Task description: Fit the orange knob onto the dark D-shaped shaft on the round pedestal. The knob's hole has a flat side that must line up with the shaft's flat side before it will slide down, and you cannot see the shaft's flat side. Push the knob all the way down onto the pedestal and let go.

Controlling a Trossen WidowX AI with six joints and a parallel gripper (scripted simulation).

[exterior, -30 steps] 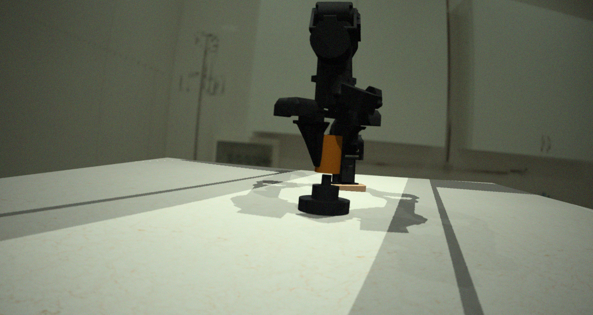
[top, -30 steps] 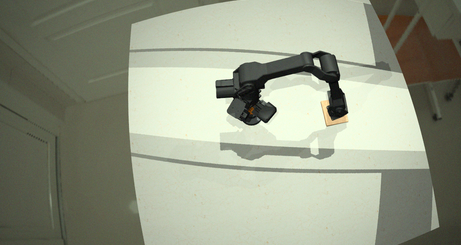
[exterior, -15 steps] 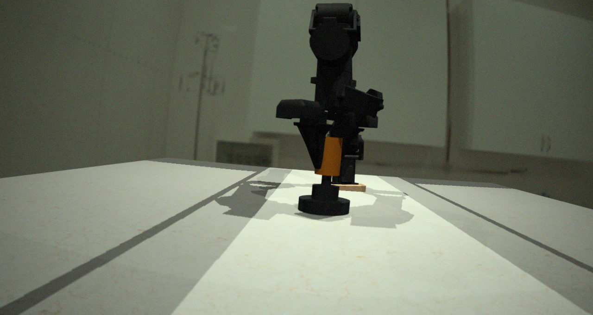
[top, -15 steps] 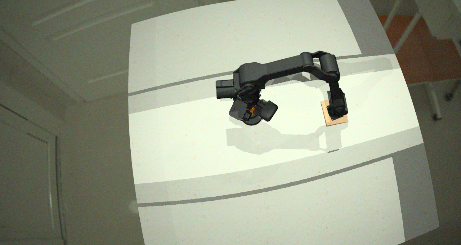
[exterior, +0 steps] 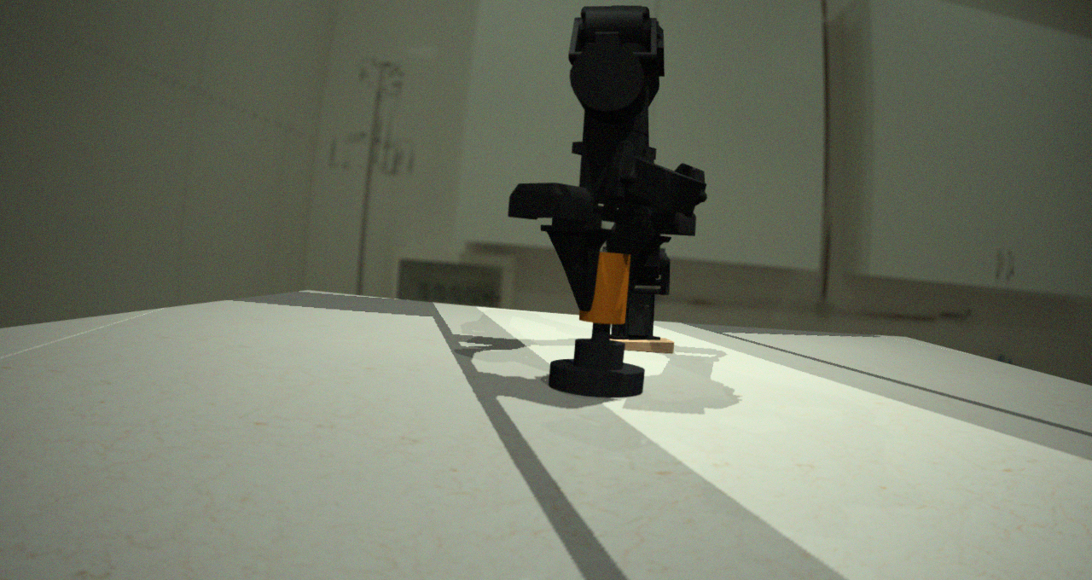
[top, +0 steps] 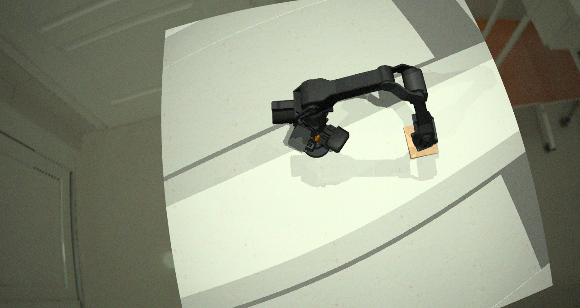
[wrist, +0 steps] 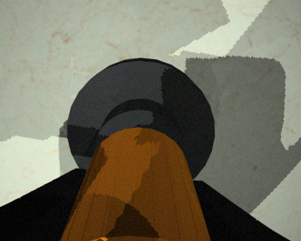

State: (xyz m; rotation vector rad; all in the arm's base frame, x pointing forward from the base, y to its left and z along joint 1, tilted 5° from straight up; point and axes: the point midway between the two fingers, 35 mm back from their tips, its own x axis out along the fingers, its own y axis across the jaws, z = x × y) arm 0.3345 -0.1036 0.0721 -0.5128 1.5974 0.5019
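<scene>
Now: gripper tip 2 cm below the orange knob. Round my gripper tip: pedestal (4 cm below).
</scene>
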